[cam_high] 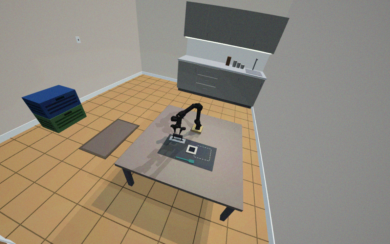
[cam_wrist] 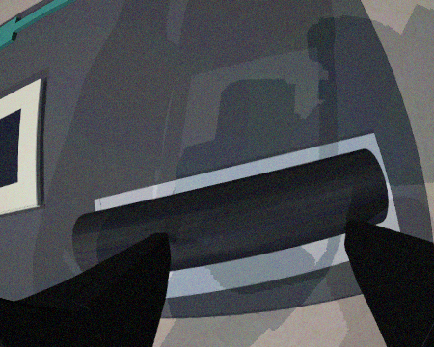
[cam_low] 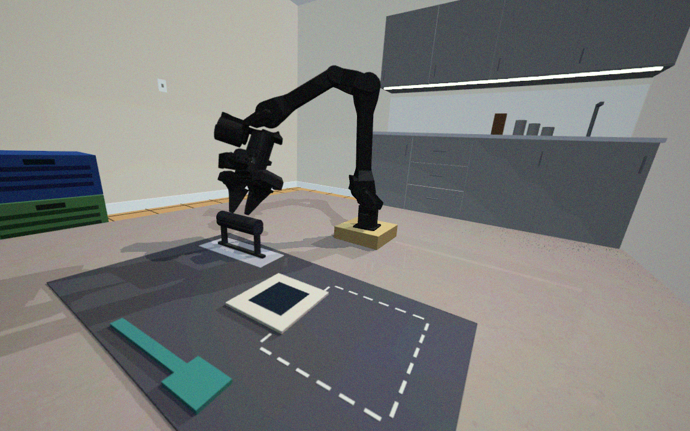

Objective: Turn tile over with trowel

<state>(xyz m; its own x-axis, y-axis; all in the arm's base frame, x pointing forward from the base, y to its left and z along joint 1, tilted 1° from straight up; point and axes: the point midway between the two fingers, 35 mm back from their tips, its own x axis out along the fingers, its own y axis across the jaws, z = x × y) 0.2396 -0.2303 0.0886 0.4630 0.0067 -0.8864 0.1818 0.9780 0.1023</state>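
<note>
Now: gripper tip 14 cm short of the dark mat, 19 cm to the right of it and 11 cm above it. The rest, counted from my gripper tip: cream tile (12 cm ahead, 22 cm to the left, 8 cm below); teal trowel (28 cm ahead, 20 cm to the left, 9 cm below).
</note>
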